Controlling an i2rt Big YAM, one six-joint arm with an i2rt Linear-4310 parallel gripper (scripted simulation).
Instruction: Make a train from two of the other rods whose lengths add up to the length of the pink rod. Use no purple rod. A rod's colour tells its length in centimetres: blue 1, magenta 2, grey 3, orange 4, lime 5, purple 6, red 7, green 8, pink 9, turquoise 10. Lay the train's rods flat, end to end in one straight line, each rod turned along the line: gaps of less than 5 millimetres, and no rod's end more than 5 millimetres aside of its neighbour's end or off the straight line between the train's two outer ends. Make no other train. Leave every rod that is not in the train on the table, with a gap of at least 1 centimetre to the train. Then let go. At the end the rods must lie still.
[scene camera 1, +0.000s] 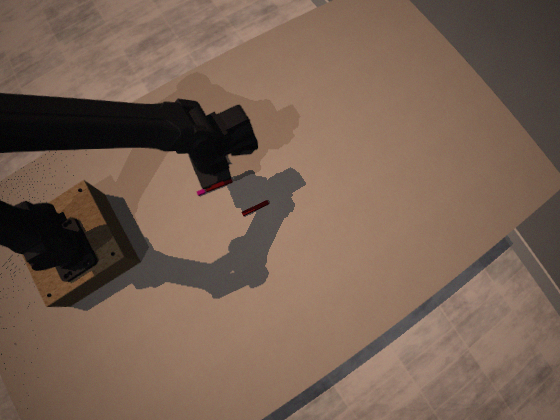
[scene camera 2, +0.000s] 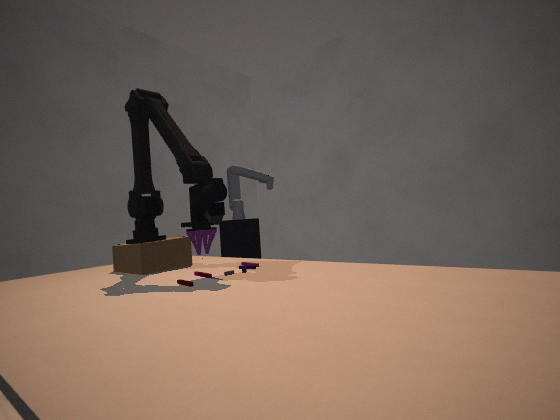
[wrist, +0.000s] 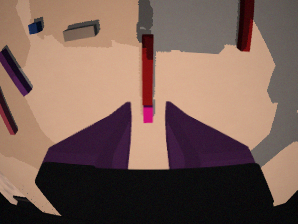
In view: my gripper (scene camera 2: 203, 254) and a red rod (wrist: 147, 39).
My gripper is seen too in the wrist view (wrist: 148, 109).
